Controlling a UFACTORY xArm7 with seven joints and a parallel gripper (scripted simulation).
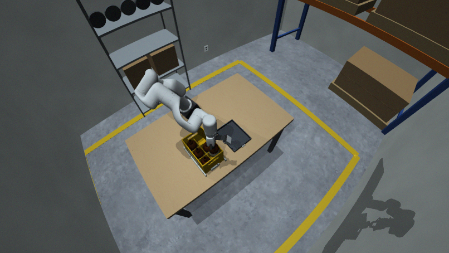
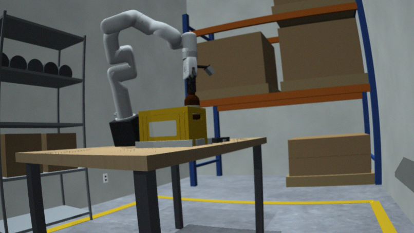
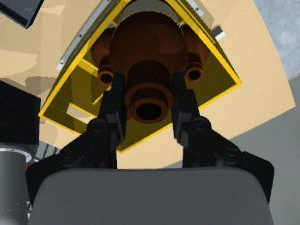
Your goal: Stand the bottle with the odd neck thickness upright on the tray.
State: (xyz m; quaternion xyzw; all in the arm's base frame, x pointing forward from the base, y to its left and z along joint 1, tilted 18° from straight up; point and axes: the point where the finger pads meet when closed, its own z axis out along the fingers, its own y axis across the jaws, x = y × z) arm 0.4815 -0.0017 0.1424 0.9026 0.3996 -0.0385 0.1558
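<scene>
Now: hand 70 mm above the bottle. Also, from my hand: tray: 80 mm behind, 250 mm to the left, 260 mm below; then crate: 90 mm behind, 50 mm to the right, 190 mm below.
</scene>
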